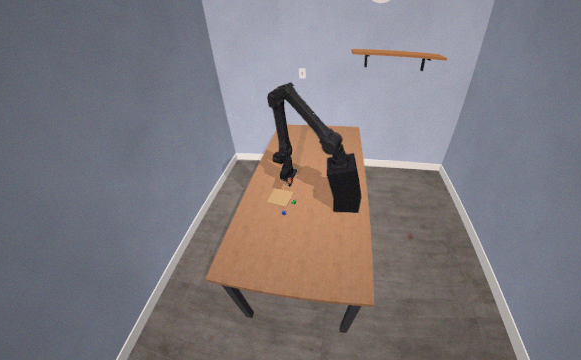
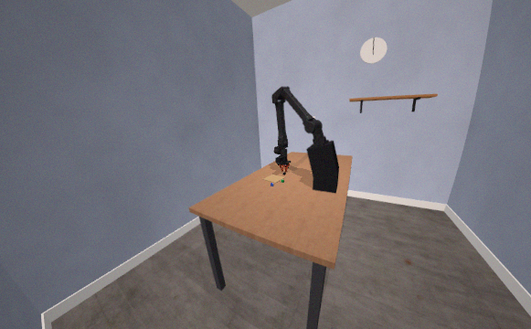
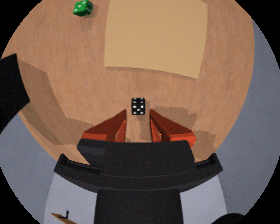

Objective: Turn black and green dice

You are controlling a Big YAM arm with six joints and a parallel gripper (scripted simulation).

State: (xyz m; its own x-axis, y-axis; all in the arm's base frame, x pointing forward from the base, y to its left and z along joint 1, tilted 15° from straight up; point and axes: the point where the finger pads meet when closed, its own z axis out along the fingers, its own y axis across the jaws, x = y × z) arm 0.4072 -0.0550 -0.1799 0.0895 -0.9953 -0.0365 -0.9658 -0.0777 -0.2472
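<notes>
The black die lies 3 cm below my hand. From my hand the other things lie so: green die 9 cm behind, 15 cm to the left, 3 cm below; then blue die 6 cm behind, 25 cm to the left, 3 cm below; then tan mat 2 cm ahead, 13 cm to the left, 3 cm below.
</notes>
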